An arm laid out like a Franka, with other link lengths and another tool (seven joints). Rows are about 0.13 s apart.
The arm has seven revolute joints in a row. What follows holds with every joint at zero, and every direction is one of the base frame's. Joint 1 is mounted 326.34 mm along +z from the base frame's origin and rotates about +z. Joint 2 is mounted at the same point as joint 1 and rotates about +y. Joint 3 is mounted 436.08 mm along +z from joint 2 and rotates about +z. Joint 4 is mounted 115.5 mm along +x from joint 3 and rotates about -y. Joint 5 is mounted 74.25 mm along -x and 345.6 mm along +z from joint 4 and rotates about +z. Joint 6 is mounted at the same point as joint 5 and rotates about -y. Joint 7 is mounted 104.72 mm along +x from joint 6 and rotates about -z. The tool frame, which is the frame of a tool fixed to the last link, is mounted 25 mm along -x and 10 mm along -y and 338.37 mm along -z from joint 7; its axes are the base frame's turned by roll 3.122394, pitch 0 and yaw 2.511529 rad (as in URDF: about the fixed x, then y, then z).
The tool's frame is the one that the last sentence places.
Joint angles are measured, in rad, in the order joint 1, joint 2, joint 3, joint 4, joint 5, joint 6, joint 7. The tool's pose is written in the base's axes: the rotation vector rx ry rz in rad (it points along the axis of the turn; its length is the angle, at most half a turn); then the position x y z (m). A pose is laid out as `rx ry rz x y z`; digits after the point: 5 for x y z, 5 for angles.
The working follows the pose.
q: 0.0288, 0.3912, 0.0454, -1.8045, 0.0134, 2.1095, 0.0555
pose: -0.93582 -2.91029 -0.01993 0.64514 0.04267 0.19963
Where each joint sits with the arm in this pose, in the base's axes (m; each line is computed from the numbers above, not from the rounded line before):
joint 1: 0.0000 0.0000 0.3263
joint 2: 0.0000 0.0000 0.3263
joint 3: 0.1662 0.0048 0.7295
joint 4: 0.2727 0.0131 0.6855
joint 5: 0.5955 0.0384 0.5437
joint 6: 0.5955 0.0384 0.5437
joint 7: 0.6996 0.0453 0.5347
the tool: 0.6451 0.0427 0.1996

